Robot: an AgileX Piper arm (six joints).
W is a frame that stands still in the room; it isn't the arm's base.
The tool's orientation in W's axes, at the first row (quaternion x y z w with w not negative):
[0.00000, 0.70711, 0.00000, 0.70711]
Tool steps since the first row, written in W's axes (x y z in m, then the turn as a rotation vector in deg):
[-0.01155, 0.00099, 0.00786, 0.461, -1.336, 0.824]
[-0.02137, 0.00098, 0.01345, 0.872, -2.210, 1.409]
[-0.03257, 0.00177, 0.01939, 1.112, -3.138, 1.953]
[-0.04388, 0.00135, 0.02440, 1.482, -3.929, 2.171]
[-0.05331, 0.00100, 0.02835, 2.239, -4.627, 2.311]
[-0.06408, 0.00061, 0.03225, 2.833, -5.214, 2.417]
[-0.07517, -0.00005, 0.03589, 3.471, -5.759, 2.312]
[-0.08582, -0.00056, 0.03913, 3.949, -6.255, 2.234]
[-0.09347, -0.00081, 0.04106, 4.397, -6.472, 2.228]
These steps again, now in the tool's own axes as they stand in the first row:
[-0.00786, 0.00099, -0.01155, -0.824, -1.336, 0.461]
[-0.01345, 0.00098, -0.02137, -1.409, -2.210, 0.872]
[-0.01939, 0.00177, -0.03257, -1.953, -3.138, 1.112]
[-0.02440, 0.00135, -0.04388, -2.171, -3.929, 1.482]
[-0.02835, 0.00100, -0.05331, -2.311, -4.627, 2.239]
[-0.03225, 0.00061, -0.06408, -2.417, -5.214, 2.833]
[-0.03589, -0.00005, -0.07517, -2.312, -5.759, 3.471]
[-0.03913, -0.00056, -0.08582, -2.234, -6.255, 3.949]
[-0.04106, -0.00081, -0.09347, -2.228, -6.472, 4.397]

